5 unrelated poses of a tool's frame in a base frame.
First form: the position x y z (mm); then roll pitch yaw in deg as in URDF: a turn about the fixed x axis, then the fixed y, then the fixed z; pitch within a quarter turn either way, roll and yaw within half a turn.
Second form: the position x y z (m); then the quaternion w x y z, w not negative. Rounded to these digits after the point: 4 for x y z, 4 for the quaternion.
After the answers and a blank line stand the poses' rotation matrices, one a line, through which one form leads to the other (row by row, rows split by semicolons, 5 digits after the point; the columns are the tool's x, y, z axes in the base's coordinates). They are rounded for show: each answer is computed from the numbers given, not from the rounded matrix.
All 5 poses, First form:
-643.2 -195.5 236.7 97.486 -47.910 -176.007
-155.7 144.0 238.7 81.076 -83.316 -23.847
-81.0 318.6 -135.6 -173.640 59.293 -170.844
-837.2 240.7 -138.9 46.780 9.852 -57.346
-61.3 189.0 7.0 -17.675 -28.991 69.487
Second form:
-0.6432 -0.1955 0.2367 0.3260 -0.2436 -0.6959 -0.5916
-0.1557 0.1440 0.2387 0.6448 0.3708 -0.5946 0.3054
-0.0810 0.3186 -0.1356 0.4962 -0.0419 0.8672 -0.0086
-0.8372 0.2407 -0.1389 0.7859 0.3848 -0.1206 -0.4687
-0.0613 0.1890 0.0070 0.8080 0.0187 -0.2880 0.5136

-0.66867 0.72491 -0.16549; -0.04668 0.18120 0.98234; 0.74209 0.66458 -0.08733
0.10646 -0.83470 -0.54032; -0.04706 0.53857 -0.84127; 0.99320 0.11498 0.01806
-0.50414 -0.06411 0.86124; -0.08126 0.99634 0.02661; -0.85979 -0.05657 -0.50751
0.53161 0.64384 -0.55033; -0.82953 0.26451 -0.49185; -0.17110 0.71798 0.67470
0.30651 -0.84081 -0.44619; 0.81923 0.47170 -0.32612; 0.48467 -0.26557 0.83341

